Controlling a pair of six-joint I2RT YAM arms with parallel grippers.
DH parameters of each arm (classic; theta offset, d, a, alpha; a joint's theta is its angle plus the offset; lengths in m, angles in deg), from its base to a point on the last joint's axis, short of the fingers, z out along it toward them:
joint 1: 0 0.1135 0.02 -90
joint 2: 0 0 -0.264 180
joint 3: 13.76 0 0.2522 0
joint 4: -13.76 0 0.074 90
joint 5: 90 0 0 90
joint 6: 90 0.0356 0 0
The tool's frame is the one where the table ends.
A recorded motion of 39 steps. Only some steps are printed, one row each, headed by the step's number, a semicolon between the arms.
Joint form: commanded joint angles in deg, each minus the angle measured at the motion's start. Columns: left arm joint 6, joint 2, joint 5, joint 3, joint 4, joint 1; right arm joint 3, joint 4, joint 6, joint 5, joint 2, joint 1.
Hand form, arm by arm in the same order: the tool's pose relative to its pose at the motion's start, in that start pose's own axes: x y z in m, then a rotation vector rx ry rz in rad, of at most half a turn. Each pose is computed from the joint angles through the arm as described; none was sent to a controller.
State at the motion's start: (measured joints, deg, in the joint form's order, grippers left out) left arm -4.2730 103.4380 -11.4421 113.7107 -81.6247 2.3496; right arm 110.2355 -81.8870 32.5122 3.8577 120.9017 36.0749
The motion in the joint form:
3: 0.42 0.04 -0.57 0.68 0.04 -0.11; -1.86 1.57 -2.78 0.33 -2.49 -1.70
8: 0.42 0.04 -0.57 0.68 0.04 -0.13; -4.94 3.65 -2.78 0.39 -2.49 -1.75
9: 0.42 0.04 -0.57 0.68 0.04 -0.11; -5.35 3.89 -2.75 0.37 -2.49 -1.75
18: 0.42 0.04 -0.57 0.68 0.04 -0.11; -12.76 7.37 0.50 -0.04 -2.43 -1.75
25: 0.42 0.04 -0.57 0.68 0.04 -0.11; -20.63 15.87 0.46 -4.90 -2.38 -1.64
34: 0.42 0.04 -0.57 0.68 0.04 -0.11; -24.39 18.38 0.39 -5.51 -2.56 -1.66
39: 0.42 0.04 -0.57 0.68 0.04 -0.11; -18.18 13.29 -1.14 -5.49 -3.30 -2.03
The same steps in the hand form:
3: -0.0012 0.0002 -0.0028 -0.0085 -0.0126 0.0067; -0.0012 -0.0140 -0.0072 -0.0144 -0.0336 -0.0162
8: -0.0012 0.0000 -0.0028 -0.0083 -0.0127 0.0070; -0.0002 -0.0140 0.0063 -0.0047 -0.0190 -0.0166
9: -0.0012 0.0002 -0.0028 -0.0085 -0.0126 0.0067; 0.0001 -0.0140 0.0081 -0.0036 -0.0163 -0.0163
18: -0.0012 0.0002 -0.0028 -0.0085 -0.0126 0.0067; 0.0082 -0.0159 0.0409 0.0266 0.0466 0.0357
25: -0.0012 0.0002 -0.0028 -0.0085 -0.0126 0.0067; 0.0148 -0.0127 0.0752 -0.0506 0.0828 0.0356
34: -0.0012 0.0002 -0.0028 -0.0085 -0.0126 0.0067; 0.0212 -0.0151 0.0899 -0.0499 0.1043 0.0345
39: -0.0012 0.0002 -0.0028 -0.0085 -0.0126 0.0067; 0.0126 -0.0153 0.0590 -0.0680 0.0759 0.0150

